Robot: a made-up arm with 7 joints.
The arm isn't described. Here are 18 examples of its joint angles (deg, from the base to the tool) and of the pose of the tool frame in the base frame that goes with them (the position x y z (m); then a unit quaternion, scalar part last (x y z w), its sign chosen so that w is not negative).
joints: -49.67 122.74 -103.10 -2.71 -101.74 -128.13 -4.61
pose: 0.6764 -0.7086 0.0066 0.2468 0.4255 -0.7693 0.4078
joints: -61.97 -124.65 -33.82 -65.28 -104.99 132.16 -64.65
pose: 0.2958 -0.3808 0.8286 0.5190 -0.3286 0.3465 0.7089
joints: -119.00 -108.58 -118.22 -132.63 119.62 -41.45 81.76
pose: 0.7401 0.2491 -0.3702 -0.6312 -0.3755 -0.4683 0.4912
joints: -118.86 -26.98 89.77 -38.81 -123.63 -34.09 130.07
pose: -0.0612 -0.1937 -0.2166 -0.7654 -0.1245 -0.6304 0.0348
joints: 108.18 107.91 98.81 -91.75 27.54 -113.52 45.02
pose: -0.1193 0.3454 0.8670 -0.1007 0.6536 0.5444 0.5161
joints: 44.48 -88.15 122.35 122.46 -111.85 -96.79 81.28
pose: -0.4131 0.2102 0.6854 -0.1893 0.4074 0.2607 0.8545
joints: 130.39 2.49 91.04 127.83 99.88 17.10 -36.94
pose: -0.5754 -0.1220 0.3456 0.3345 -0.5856 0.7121 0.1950
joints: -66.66 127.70 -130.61 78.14 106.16 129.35 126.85
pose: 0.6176 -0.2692 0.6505 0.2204 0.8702 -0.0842 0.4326
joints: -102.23 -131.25 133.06 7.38 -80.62 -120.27 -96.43
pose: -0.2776 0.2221 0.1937 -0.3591 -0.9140 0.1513 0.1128
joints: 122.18 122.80 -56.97 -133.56 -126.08 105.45 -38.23
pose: -0.8749 0.1022 0.4210 -0.0306 -0.0847 0.9596 0.2664
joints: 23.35 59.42 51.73 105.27 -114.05 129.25 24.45
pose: 0.0958 -0.3776 0.7484 0.6258 -0.3069 -0.6154 0.3681
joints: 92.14 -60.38 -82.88 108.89 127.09 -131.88 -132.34
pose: -0.2687 0.3040 0.4020 0.4120 -0.0734 0.8898 0.1819
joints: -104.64 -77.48 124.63 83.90 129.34 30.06 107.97
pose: 0.6238 -0.0522 0.1544 -0.3227 -0.8886 -0.2487 0.2106
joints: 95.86 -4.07 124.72 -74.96 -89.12 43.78 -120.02
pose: -0.1325 0.1734 0.2896 0.1611 0.5574 0.7872 0.2089
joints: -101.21 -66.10 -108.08 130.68 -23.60 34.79 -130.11
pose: 0.7694 0.0339 0.3013 -0.7068 0.4794 0.2875 0.4336
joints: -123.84 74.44 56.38 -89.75 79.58 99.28 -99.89
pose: -0.0802 -0.0483 0.0814 -0.0992 0.5986 0.0616 0.7925
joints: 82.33 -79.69 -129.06 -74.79 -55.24 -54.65 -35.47
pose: -0.4227 0.0394 -0.1644 -0.5583 0.2783 0.1966 0.7564
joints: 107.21 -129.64 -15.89 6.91 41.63 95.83 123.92
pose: 0.1411 0.2594 0.1976 -0.2834 -0.8229 -0.2088 0.4460
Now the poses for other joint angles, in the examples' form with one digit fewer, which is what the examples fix.
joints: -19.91 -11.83 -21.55 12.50 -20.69 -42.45 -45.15
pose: -0.086 -0.077 -0.412 -0.486 0.336 0.346 0.729
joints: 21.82 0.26 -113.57 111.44 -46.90 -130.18 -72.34
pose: -0.382 -0.088 0.413 -0.394 -0.728 0.337 0.450
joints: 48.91 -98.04 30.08 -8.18 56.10 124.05 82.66
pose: -0.013 -0.128 0.045 -0.691 -0.596 0.096 0.398
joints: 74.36 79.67 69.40 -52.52 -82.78 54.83 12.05
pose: -0.523 -0.104 0.207 -0.707 0.697 -0.071 0.098
